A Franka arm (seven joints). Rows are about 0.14 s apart.
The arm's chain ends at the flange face. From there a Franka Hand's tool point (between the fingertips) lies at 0.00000 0.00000 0.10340 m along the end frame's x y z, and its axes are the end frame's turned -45 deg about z.
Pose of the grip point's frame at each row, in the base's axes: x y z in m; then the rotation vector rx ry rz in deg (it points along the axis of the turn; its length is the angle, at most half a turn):
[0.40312, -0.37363, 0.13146, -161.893, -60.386, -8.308]
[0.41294, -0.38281, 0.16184, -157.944, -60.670, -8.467]
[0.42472, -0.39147, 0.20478, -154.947, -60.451, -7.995]
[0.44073, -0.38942, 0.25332, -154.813, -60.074, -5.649]
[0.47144, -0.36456, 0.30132, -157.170, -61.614, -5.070]
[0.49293, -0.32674, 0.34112, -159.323, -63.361, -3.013]
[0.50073, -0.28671, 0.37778, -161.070, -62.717, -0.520]
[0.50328, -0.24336, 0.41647, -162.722, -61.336, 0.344]
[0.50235, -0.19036, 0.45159, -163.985, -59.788, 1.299]
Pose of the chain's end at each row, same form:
[0.39827, -0.38890, 0.23361, -171.269, 6.114, -3.590]
[0.41019, -0.40420, 0.26297, -167.957, 4.360, -1.800]
[0.42436, -0.41746, 0.30486, -165.403, 3.428, 0.147]
[0.44322, -0.41498, 0.35348, -165.663, 3.735, 2.495]
[0.47298, -0.38534, 0.40260, -168.385, 3.215, 1.597]
[0.49523, -0.34230, 0.44332, -171.335, 2.431, 2.100]
[0.50482, -0.29893, 0.48037, -173.185, 3.704, 3.660]
[0.50754, -0.25350, 0.51928, -174.316, 5.620, 3.876]
[0.50716, -0.19906, 0.55451, -175.073, 7.547, 4.397]

